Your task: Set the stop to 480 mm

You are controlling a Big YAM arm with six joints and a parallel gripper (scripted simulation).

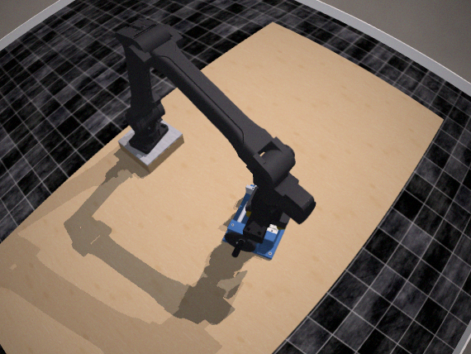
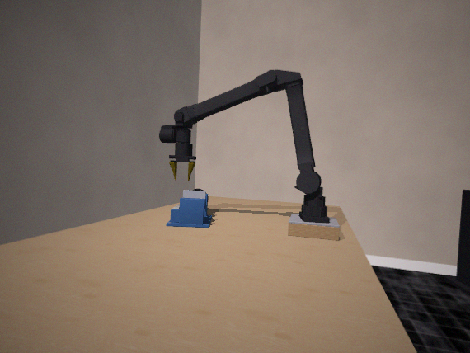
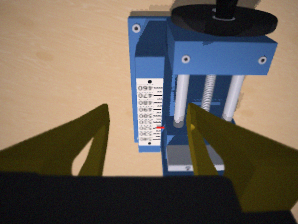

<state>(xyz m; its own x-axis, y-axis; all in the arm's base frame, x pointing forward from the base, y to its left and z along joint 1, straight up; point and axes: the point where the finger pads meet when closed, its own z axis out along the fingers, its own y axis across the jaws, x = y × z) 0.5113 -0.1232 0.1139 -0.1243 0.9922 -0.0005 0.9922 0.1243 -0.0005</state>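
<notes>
Right now the black handwheel handle is 80 mm to the right of my hand, 60 mm below it and 50 mm behind it. Also, from my hand: sliding stop block 90 mm to the left, 70 mm below, 60 mm behind; black handwheel 70 mm to the right, 70 mm below, 50 mm behind.
</notes>
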